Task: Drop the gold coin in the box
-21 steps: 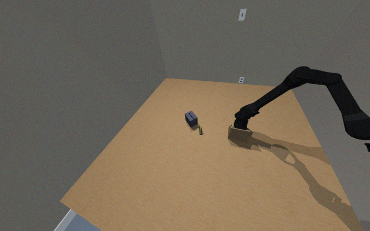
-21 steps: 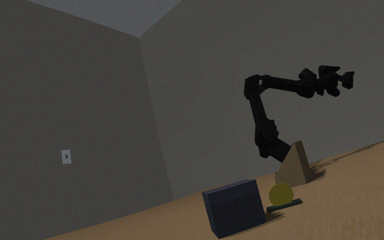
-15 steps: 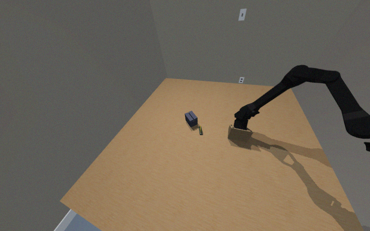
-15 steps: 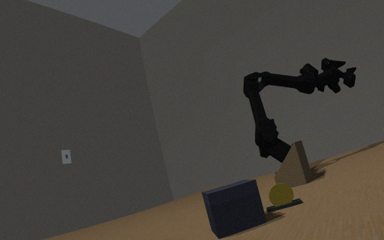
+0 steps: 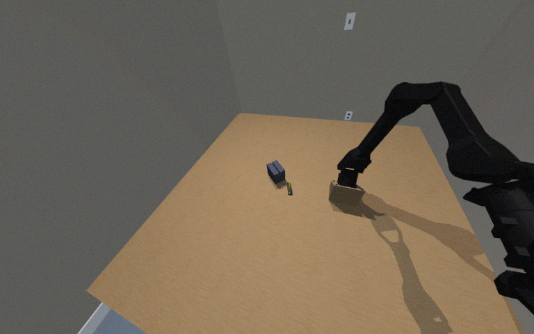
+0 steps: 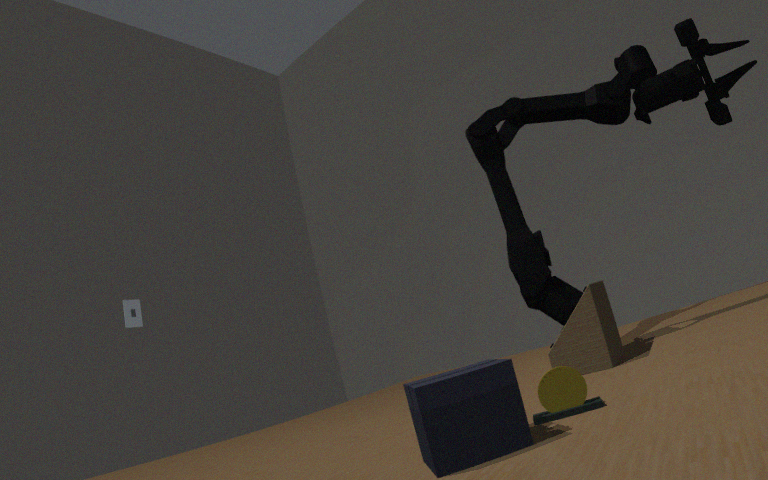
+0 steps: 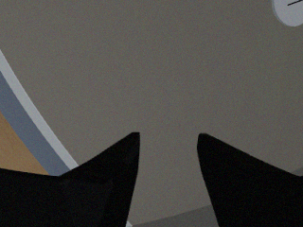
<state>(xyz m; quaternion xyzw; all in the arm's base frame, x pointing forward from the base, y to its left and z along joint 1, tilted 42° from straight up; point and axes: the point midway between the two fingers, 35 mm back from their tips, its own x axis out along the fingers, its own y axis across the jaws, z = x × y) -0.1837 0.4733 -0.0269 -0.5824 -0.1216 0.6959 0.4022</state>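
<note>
Right now the gold coin is 41 cm ahead of my gripper tip, 37 cm to the right of it and 36 cm below it.
</note>
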